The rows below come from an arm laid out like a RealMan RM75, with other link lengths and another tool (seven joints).
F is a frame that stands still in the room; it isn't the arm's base.
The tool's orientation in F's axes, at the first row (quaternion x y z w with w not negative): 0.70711 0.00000 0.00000 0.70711
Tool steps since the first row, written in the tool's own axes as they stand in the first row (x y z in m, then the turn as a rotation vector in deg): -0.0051 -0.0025 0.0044 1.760 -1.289 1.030; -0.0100 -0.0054 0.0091 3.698 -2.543 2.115; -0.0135 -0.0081 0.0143 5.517 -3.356 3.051; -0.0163 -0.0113 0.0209 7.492 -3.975 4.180; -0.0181 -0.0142 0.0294 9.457 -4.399 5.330; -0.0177 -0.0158 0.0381 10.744 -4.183 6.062; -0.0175 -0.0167 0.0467 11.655 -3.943 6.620; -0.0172 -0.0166 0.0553 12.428 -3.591 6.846
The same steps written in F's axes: -0.0051 -0.0044 -0.0025 1.760 -1.030 -1.289; -0.0100 -0.0091 -0.0054 3.698 -2.115 -2.543; -0.0135 -0.0143 -0.0081 5.517 -3.051 -3.356; -0.0163 -0.0209 -0.0113 7.492 -4.180 -3.975; -0.0181 -0.0294 -0.0142 9.457 -5.330 -4.399; -0.0177 -0.0381 -0.0158 10.744 -6.062 -4.183; -0.0175 -0.0467 -0.0167 11.655 -6.620 -3.943; -0.0172 -0.0553 -0.0166 12.428 -6.846 -3.591
